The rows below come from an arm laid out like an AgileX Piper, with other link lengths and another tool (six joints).
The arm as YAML. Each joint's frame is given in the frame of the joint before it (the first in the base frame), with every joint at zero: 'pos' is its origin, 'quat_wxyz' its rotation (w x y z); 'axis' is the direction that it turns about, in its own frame. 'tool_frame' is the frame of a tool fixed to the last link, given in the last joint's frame.
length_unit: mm
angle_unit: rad
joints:
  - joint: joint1
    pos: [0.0, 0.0, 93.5]
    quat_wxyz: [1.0, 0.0, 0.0, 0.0]
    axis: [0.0, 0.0, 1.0]
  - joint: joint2
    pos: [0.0, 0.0, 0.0]
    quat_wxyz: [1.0, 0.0, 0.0, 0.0]
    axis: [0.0, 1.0, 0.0]
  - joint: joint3
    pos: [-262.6, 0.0, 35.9]
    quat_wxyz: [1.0, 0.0, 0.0, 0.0]
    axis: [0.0, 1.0, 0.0]
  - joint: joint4
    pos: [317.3, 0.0, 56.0]
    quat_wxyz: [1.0, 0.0, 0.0, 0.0]
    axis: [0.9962, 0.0, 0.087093]
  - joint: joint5
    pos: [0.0, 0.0, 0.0]
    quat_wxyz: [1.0, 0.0, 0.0, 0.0]
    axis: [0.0, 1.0, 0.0]
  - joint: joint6
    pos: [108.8, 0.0, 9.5]
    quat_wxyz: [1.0, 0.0, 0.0, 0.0]
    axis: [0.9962, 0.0, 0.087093]
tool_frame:
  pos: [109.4, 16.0, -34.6]
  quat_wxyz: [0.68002, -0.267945, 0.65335, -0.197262]
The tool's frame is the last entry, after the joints.
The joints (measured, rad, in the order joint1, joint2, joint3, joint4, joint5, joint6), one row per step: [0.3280 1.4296 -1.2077 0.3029 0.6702 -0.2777]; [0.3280 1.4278 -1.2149 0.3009 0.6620 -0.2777]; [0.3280 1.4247 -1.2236 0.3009 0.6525 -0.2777]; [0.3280 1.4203 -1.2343 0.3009 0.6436 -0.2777]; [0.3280 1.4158 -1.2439 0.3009 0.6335 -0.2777]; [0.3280 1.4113 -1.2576 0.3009 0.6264 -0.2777]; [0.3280 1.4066 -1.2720 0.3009 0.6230 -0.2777]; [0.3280 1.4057 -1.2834 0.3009 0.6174 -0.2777]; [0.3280 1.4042 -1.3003 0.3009 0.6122 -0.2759]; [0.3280 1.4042 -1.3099 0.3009 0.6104 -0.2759]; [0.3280 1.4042 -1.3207 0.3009 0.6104 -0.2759]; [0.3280 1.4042 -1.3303 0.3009 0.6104 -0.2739]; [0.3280 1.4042 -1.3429 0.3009 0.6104 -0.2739]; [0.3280 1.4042 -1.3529 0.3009 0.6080 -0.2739]
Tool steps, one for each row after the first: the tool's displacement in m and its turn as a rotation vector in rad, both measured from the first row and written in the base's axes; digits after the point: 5 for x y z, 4 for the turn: [0.00282 0.00026 0.00476 0.0032 -0.0167 -0.0022]; [0.00590 0.00089 0.01108 0.0096 -0.0365 -0.0050]; [0.00900 0.00154 0.01888 0.0170 -0.0590 -0.0076]; [0.01200 0.00210 0.02647 0.0244 -0.0815 -0.0106]; [0.01495 0.00278 0.03565 0.0323 -0.1052 -0.0128]; [0.01715 0.00337 0.04486 0.0395 -0.1264 -0.0138]; [0.01960 0.00395 0.05130 0.0452 -0.1431 -0.0155]; [0.02249 0.00477 0.06062 0.0539 -0.1645 -0.0182]; [0.02399 0.00520 0.06537 0.0576 -0.1752 -0.0187]; [0.02527 0.00563 0.07045 0.0612 -0.1853 -0.0188]; [0.02635 0.00609 0.07501 0.0657 -0.1936 -0.0200]; [0.02773 0.00656 0.08097 0.0699 -0.2055 -0.0200]; [0.02917 0.00694 0.08607 0.0739 -0.2171 -0.0207]
